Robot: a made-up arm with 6 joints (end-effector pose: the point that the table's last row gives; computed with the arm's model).
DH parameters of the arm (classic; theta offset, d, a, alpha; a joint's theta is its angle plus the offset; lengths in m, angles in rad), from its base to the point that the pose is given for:
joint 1: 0 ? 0 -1.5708
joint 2: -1.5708 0 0.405 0
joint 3: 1.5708 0.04 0 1.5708
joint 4: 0 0.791 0 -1.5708
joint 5: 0 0 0 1.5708
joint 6: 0 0.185 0 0
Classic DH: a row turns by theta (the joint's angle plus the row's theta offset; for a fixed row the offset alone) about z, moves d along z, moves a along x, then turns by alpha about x.
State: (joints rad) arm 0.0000 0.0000 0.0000 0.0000 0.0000 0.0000
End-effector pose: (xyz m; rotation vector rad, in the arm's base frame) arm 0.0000 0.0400 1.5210 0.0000 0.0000 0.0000
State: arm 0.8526 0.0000 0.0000 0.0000 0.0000 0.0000
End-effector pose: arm -0.0301 0.0263 1.5210 0.0000 0.0000 0.8526
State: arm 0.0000 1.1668 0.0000 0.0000 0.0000 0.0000
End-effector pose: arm 1.2698 0.0400 0.6829 0.0000 1.1668 0.0000
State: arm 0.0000 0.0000 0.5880 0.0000 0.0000 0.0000
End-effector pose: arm 0.5414 0.0400 1.3571 0.0000 0.5880 0.0000
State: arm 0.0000 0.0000 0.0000 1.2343 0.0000 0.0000
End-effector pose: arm 0.0000 0.0400 1.5210 0.0000 0.0000 1.2343
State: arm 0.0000 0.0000 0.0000 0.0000 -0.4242 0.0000
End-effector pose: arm -0.0761 0.0400 1.5046 0.0000 -0.4242 0.0000
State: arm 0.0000 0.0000 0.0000 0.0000 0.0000 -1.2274
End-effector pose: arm 0.0000 0.0400 1.5210 0.0000 0.0000 -1.2274
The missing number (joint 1, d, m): 0.14
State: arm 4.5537 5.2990 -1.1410 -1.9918 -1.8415 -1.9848
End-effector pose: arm 0.3591 0.9614 0.0358 -0.3979 1.0525 -0.9752
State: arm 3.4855 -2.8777 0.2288 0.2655 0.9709 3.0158
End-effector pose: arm 0.6474 0.1468 -0.9702 -0.1052 1.6893 0.0926
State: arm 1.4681 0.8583 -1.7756 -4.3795 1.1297 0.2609
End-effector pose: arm -0.2399 -0.3950 0.8903 -1.8479 -1.0468 2.1717
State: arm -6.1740 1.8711 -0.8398 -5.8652 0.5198 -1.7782
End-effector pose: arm 1.2306 0.2127 0.4370 -1.2054 1.0227 -0.8809
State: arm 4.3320 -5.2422 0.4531 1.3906 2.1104 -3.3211
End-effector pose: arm -0.2061 -1.0436 0.3696 -1.5414 1.1274 -1.1099
